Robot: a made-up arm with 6 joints. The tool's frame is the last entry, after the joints. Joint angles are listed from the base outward.
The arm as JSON. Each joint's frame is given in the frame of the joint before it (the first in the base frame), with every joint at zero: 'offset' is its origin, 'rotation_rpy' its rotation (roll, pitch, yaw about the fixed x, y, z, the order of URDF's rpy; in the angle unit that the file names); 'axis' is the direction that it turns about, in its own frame. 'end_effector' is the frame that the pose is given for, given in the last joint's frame.
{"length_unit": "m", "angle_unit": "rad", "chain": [
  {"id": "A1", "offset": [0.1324, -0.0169, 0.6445], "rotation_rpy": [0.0, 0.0, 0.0], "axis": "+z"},
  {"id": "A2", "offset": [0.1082, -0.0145, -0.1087], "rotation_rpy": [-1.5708, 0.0, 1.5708], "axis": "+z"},
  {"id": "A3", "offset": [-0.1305, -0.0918, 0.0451], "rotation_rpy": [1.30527, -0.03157, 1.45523], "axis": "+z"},
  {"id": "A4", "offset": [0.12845, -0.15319, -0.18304], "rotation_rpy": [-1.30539, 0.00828, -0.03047], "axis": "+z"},
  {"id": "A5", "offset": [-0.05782, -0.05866, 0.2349], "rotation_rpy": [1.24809, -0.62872, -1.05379], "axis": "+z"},
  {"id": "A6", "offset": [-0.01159, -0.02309, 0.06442], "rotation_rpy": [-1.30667, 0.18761, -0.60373], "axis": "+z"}
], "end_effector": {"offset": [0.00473, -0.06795, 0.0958], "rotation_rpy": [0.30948, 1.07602, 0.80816]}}
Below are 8 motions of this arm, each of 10 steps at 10 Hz.
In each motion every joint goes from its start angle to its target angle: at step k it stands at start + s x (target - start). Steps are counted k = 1, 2, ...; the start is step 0. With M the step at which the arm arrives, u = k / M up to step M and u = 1 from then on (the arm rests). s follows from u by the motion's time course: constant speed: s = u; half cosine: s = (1 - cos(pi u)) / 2; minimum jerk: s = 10 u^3 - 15 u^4 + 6 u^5.
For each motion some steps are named. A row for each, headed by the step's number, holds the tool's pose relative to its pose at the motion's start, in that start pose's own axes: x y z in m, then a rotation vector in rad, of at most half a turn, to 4 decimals.
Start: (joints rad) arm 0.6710 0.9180 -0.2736 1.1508 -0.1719 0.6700
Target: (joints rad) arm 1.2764 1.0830 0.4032 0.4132 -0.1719 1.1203
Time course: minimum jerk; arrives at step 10
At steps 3, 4, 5, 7, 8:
3: -0.0014 0.0304 -0.0052 -0.0068 0.0427 -0.0635
4: -0.0003 0.0595 -0.0097 -0.0211 0.0799 -0.1175
5: 0.0036 0.0937 -0.0153 -0.0466 0.1193 -0.1729
7: 0.0149 0.1547 -0.0283 -0.1131 0.1761 -0.2488
8: 0.0187 0.1729 -0.0334 -0.1376 0.1891 -0.2652

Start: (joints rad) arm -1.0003 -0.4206 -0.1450 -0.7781 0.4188 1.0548
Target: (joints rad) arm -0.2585 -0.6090 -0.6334 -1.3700 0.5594 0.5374
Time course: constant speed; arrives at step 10
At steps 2, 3, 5, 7, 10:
2: 0.0357 0.0524 0.0098 0.2175 0.0274 -0.2463
3: 0.0576 0.0768 0.0186 0.3310 0.0335 -0.3681
5: 0.1084 0.1192 0.0448 0.5666 0.0331 -0.6063
7: 0.1658 0.1500 0.0829 0.8137 0.0198 -0.8343
10: 0.2551 0.1670 0.1609 1.2051 -0.0127 -1.1500

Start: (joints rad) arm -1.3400 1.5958 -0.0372 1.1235 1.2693 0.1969
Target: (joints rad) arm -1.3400 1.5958 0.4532 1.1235 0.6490 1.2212
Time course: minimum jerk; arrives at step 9
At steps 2, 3, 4, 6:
2: -0.0001 -0.0053 0.0092 -0.0591 0.0141 0.0396
3: -0.0002 -0.0135 0.0254 -0.1623 0.0368 0.1097
4: -0.0005 -0.0224 0.0482 -0.3068 0.0645 0.2097
6: -0.0026 -0.0310 0.0947 -0.6136 0.1060 0.4255

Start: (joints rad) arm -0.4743 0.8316 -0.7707 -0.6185 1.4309 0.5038
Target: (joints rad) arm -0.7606 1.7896 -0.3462 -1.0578 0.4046 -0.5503
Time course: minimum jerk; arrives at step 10
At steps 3, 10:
3: -0.0034 0.0160 -0.0671 0.3074 -0.1017 -0.0268
10: 0.1613 0.1308 -0.3266 1.7760 -0.2606 0.5212

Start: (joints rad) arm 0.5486 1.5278 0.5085 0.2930 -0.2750 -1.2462
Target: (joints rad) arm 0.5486 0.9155 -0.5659 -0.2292 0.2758 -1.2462
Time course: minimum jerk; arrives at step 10
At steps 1, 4, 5, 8, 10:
1: 0.0000 0.0015 -0.0018 0.0083 -0.0061 -0.0088
4: 0.0095 0.0671 -0.0606 0.2885 -0.2333 -0.3463
5: 0.0251 0.1159 -0.0866 0.4288 -0.3673 -0.5662
8: 0.1006 0.2444 -0.1073 0.6547 -0.6392 -1.1731
10: 0.1143 0.2601 -0.1050 0.6695 -0.6646 -1.2604

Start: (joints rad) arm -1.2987 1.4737 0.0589 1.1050 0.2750 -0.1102
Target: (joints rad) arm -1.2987 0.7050 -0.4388 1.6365 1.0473 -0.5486
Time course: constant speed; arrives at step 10
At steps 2, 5, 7, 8, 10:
2: 0.0239 -0.0223 -0.0003 0.0756 -0.0471 -0.0942
5: 0.0573 -0.0612 -0.0193 0.2098 -0.1469 -0.2146
7: 0.0774 -0.0864 -0.0441 0.3143 -0.2359 -0.2881
8: 0.0870 -0.0977 -0.0598 0.3709 -0.2878 -0.3247
10: 0.1058 -0.1162 -0.0965 0.4912 -0.4072 -0.4003

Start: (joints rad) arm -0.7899 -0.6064 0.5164 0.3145 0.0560 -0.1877
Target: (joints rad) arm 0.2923 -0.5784 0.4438 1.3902 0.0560 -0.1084
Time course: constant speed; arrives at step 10
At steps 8, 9, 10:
8: 0.1073 0.0399 0.0397 -1.4212 -0.2502 -0.0123
9: 0.1195 0.0583 0.0375 -1.5977 -0.2432 -0.0585
10: 0.1332 0.0776 0.0319 -1.7709 -0.2256 -0.1157

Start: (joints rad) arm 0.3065 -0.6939 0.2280 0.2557 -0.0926 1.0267
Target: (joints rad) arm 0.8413 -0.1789 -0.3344 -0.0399 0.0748 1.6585
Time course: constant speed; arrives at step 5
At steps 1, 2, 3, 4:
1: 0.0138 0.0050 -0.0081 -0.1492 0.1018 0.0220
2: 0.0293 0.0093 -0.0163 -0.2913 0.2236 0.0385
3: 0.0468 0.0127 -0.0249 -0.4230 0.3648 0.0502
4: 0.0664 0.0147 -0.0349 -0.5408 0.5250 0.0573

